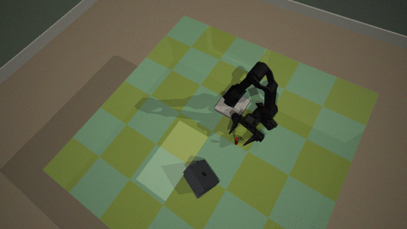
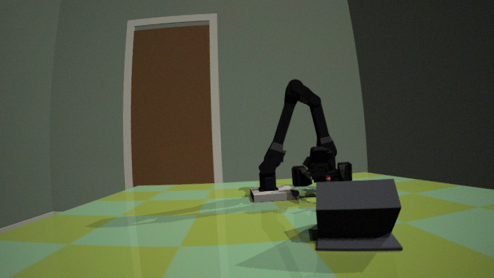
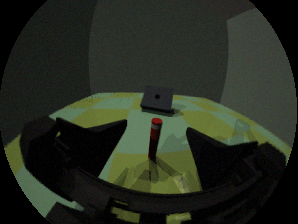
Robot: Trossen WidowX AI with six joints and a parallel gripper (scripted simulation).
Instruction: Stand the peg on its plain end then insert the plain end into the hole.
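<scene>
My gripper tip is now 1 cm above the red peg. Also, from my gripper tip: dark sloped panel 24 cm ahead, 4 cm to the right, 2 cm below.
</scene>
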